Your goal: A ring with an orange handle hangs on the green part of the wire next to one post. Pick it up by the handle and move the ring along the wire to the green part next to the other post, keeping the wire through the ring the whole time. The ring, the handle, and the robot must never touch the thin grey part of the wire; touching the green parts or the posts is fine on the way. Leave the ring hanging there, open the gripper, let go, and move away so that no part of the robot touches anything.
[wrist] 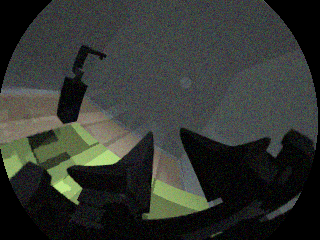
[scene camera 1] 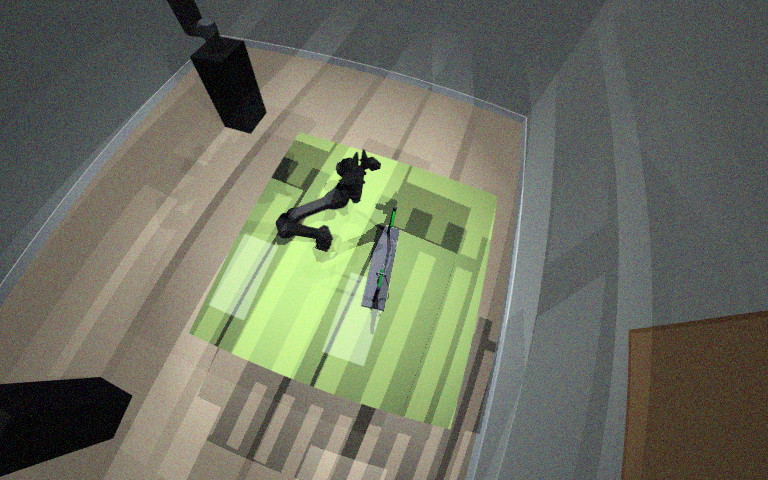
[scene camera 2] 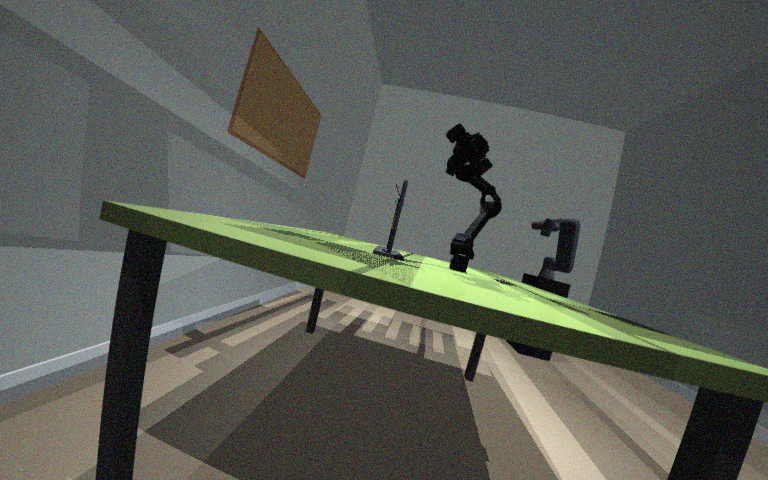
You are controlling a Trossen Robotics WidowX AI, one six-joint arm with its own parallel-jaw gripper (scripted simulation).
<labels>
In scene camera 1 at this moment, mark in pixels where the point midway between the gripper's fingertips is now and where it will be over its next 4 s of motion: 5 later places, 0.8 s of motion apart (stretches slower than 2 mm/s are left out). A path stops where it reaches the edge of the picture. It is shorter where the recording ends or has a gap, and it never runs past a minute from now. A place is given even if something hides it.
My gripper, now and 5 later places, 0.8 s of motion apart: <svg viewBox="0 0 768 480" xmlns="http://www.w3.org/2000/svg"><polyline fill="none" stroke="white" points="360,150 406,200 398,277 372,302 363,281 372,280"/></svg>
</labels>
